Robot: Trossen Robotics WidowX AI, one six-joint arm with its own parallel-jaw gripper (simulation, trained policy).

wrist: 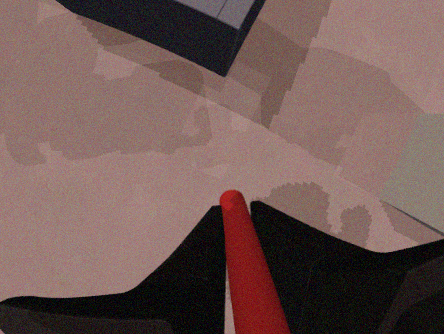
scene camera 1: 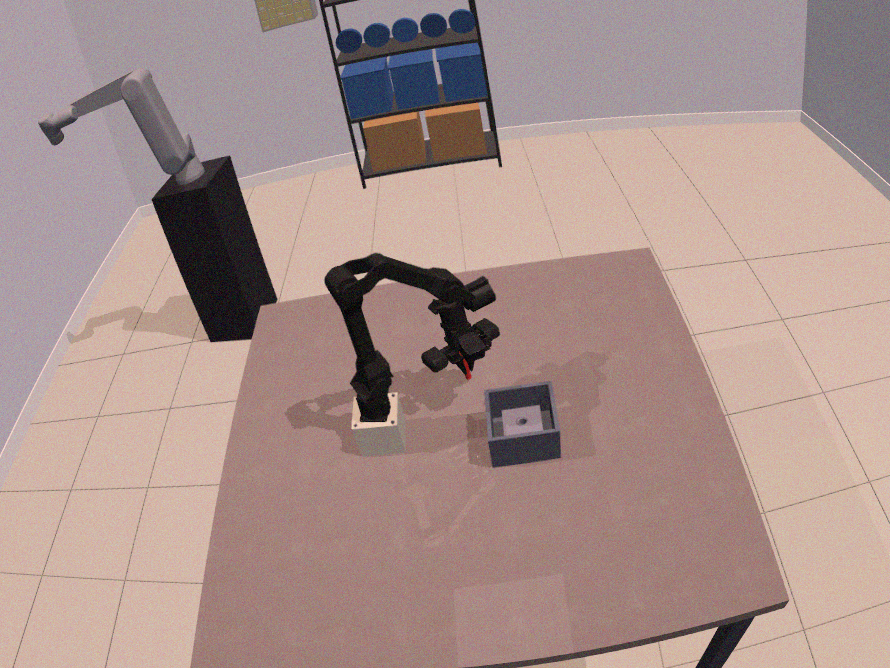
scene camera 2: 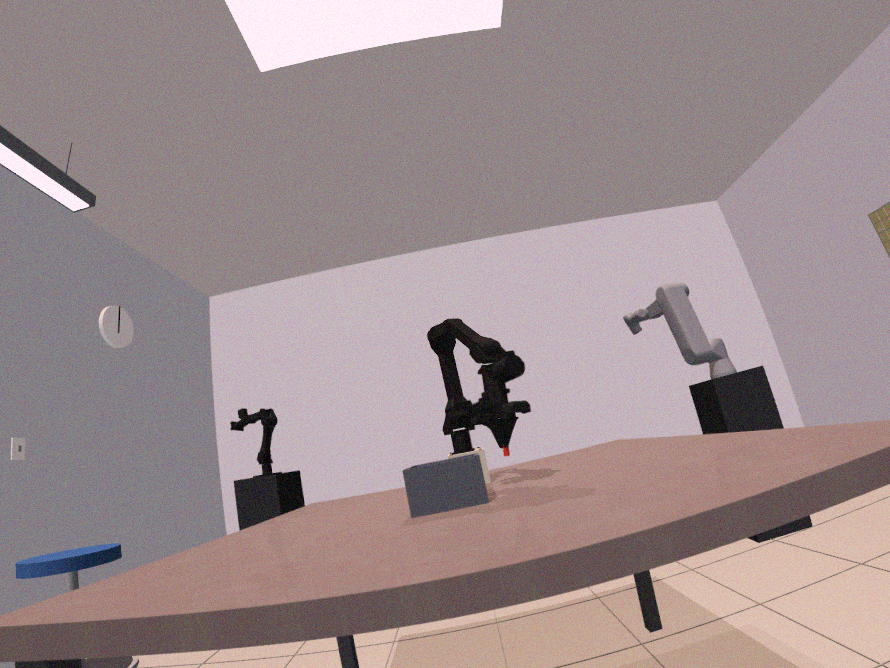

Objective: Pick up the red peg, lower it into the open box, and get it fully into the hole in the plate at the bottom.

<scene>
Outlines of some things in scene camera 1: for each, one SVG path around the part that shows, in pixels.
The gripper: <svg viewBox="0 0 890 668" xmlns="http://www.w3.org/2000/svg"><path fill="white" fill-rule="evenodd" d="M498 326L486 318L472 326L467 321L467 317L464 323L456 327L446 327L441 322L440 326L444 329L446 336L444 340L448 345L440 350L434 346L422 353L422 362L434 373L446 368L450 362L456 364L467 375L463 359L468 363L469 370L472 372L474 362L484 358L485 351L490 350L492 346L491 341L500 336Z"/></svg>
A pale plate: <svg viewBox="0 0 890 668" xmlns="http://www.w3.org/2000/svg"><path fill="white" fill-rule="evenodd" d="M540 405L501 410L504 436L542 431Z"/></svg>
</scene>
